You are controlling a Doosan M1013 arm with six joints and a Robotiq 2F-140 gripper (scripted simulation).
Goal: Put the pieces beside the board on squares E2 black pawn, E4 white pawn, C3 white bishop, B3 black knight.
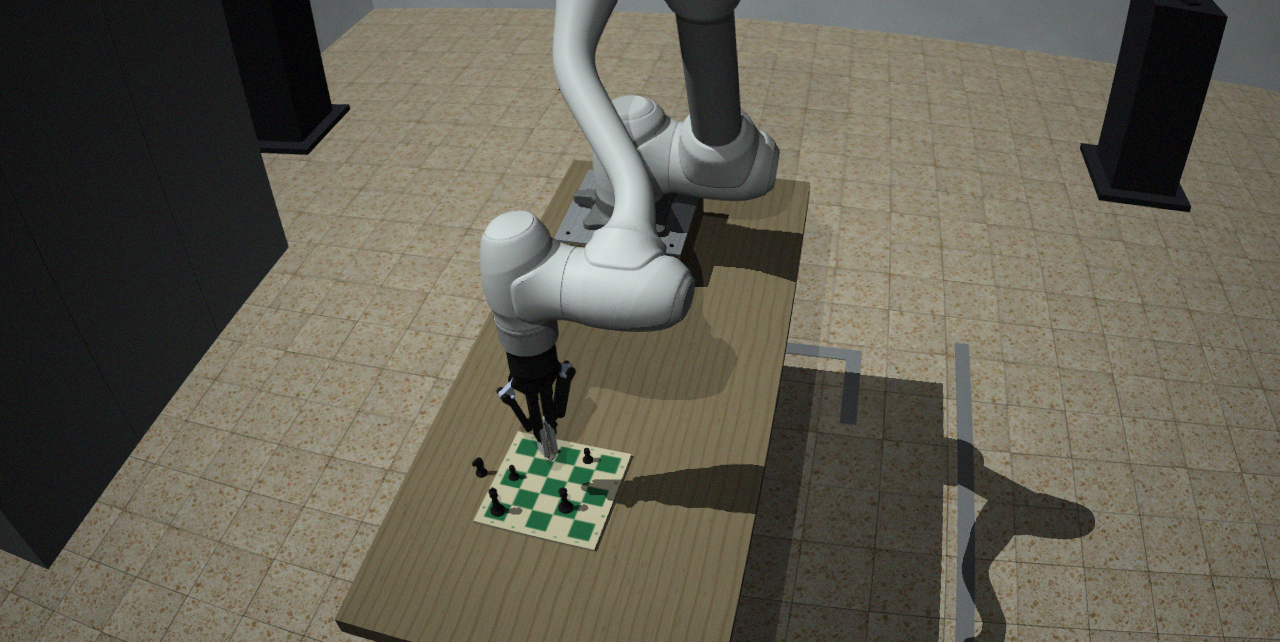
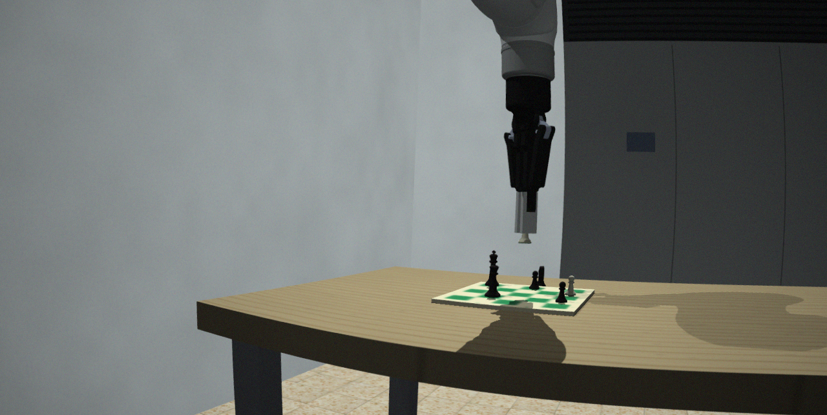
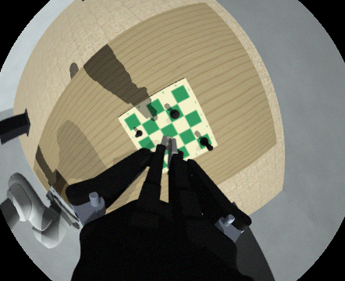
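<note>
The green-and-cream chessboard lies 140 mm below my hand. The rest, counted from my hand: white bishop 30 mm below; then white pawn 80 mm behind, 30 mm to the right, 120 mm below; then black knight 10 mm behind, 140 mm to the right, 120 mm below.
</note>
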